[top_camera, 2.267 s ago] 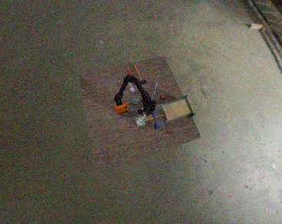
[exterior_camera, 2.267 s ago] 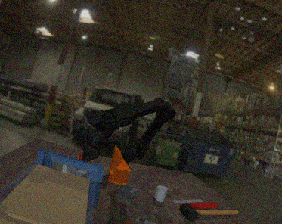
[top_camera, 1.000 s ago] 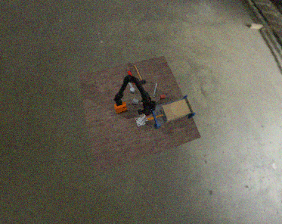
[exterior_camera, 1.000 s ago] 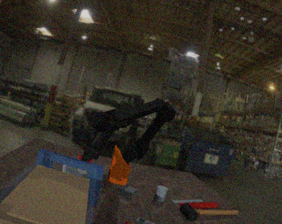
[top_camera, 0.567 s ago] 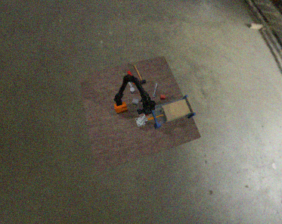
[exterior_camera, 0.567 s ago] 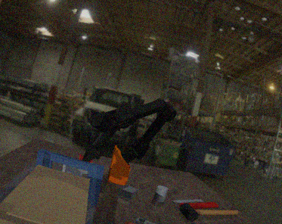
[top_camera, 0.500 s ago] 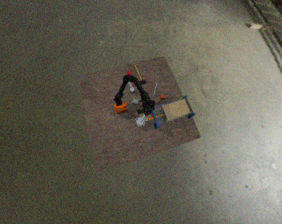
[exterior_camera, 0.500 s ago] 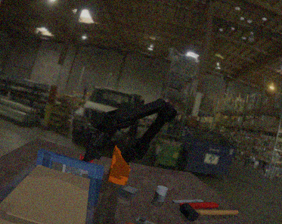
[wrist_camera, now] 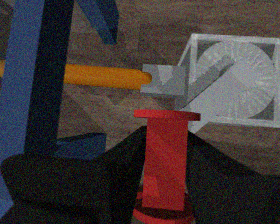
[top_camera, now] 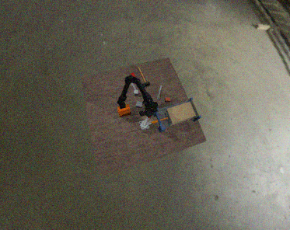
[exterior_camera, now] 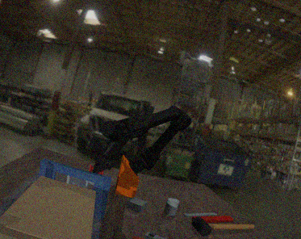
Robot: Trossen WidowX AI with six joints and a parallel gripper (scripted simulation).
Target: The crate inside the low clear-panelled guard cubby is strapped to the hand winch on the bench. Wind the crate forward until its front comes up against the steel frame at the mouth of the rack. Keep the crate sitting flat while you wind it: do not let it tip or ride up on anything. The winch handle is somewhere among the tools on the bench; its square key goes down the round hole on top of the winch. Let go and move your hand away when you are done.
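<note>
The winch handle lies 30 mm behind my gripper tip, 10 mm to the right of it and 30 mm below it. Also, from my gripper tip: blue steel frame 90 mm ahead, 60 mm to the right, 30 mm below; then winch 90 mm behind, 60 mm to the right, 100 mm below; then red knob 10 mm to the left.
</note>
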